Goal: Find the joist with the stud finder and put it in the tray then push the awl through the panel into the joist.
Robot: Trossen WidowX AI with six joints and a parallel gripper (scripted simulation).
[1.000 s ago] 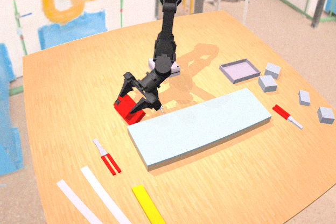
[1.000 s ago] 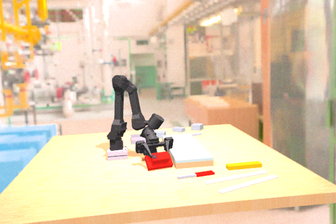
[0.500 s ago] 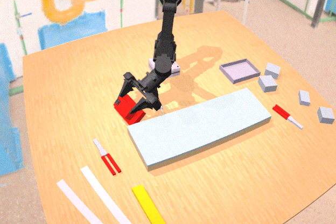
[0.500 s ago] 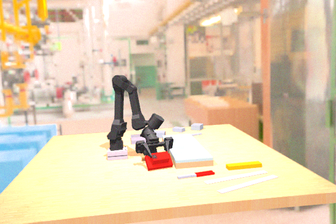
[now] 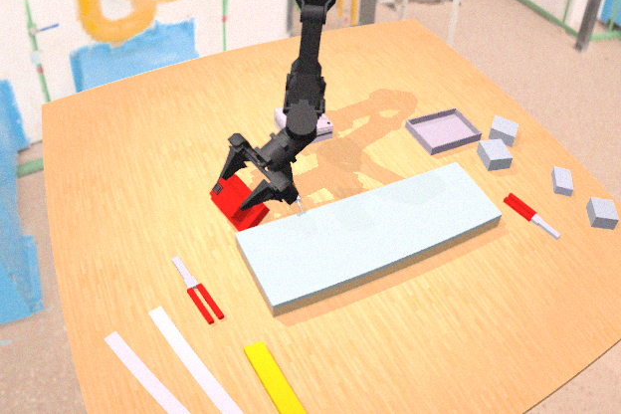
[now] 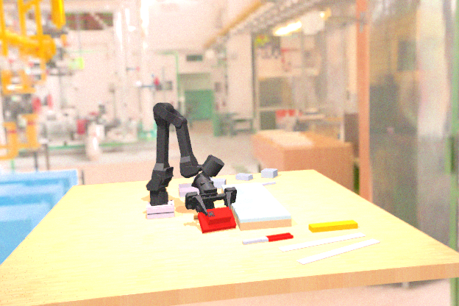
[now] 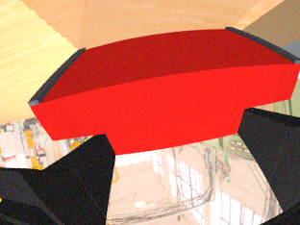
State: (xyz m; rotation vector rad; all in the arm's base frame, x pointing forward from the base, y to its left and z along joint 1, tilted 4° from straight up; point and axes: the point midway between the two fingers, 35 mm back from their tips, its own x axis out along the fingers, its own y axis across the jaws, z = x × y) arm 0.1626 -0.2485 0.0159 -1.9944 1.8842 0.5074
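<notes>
Right now the red stud finder is 2 cm behind my gripper tip and 1 cm below it. Also, from my gripper tip: awl: 2 cm ahead, 14 cm to the left, 6 cm below; yellow strip: 36 cm ahead, 13 cm to the right, 5 cm below; lilac tray: 3 cm ahead, 58 cm to the left, 5 cm below.
</notes>
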